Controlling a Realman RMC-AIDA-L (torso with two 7-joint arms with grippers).
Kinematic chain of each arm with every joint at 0, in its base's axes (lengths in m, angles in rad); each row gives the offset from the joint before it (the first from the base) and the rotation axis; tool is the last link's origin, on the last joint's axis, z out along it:
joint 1: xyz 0 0 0.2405 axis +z
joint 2: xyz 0 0 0 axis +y
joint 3: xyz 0 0 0.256 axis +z
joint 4: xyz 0 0 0 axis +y
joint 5: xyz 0 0 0.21 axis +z
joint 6: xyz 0 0 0 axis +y
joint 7: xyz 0 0 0.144 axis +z
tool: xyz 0 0 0
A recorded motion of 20 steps. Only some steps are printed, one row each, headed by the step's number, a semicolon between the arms.
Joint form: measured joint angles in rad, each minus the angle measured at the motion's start. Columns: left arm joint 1, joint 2, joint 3, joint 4, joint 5, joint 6, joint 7; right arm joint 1, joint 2, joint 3, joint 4, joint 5, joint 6, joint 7.
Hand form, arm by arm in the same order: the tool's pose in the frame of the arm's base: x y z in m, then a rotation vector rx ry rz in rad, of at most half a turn. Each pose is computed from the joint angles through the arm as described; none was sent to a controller.
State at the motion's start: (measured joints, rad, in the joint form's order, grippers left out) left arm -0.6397 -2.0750 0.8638 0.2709 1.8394 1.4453 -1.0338; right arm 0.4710 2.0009 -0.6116 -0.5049 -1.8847 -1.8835 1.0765
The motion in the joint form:
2: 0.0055 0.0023 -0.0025 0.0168 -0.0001 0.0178 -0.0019; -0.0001 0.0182 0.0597 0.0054 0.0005 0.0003 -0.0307
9: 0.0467 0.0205 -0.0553 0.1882 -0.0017 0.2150 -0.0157; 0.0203 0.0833 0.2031 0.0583 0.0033 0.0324 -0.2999
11: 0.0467 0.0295 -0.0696 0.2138 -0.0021 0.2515 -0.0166; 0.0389 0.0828 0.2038 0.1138 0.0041 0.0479 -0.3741
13: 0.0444 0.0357 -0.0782 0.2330 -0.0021 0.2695 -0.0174; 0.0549 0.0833 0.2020 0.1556 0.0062 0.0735 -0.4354
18: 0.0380 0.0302 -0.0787 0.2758 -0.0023 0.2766 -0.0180; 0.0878 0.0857 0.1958 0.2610 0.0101 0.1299 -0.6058
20: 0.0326 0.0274 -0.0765 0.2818 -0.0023 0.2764 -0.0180; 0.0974 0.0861 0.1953 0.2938 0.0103 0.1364 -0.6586
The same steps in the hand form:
2: -0.2418 0.3154 -0.0679 -2.8597 -0.4110 -0.7924; 0.2658 0.2848 0.0286 -2.6706 0.2673 1.1146
9: -0.2306 0.3172 -0.0244 -2.8485 -0.2059 -0.9284; 0.2562 0.2902 0.0131 -2.4509 0.0269 1.1486
11: -0.2283 0.3186 -0.0146 -2.8459 -0.1603 -0.9470; 0.2516 0.2920 0.0043 -2.4337 -0.0222 1.1568
13: -0.2264 0.3207 -0.0080 -2.8425 -0.1264 -0.9504; 0.2482 0.2949 -0.0035 -2.4191 -0.0591 1.1466
18: -0.2197 0.3252 -0.0036 -2.8388 -0.0631 -0.9408; 0.2401 0.2975 -0.0237 -2.3834 -0.1637 1.1146
20: -0.2169 0.3265 -0.0040 -2.8415 -0.0482 -0.9407; 0.2367 0.2967 -0.0292 -2.3717 -0.2007 1.1153

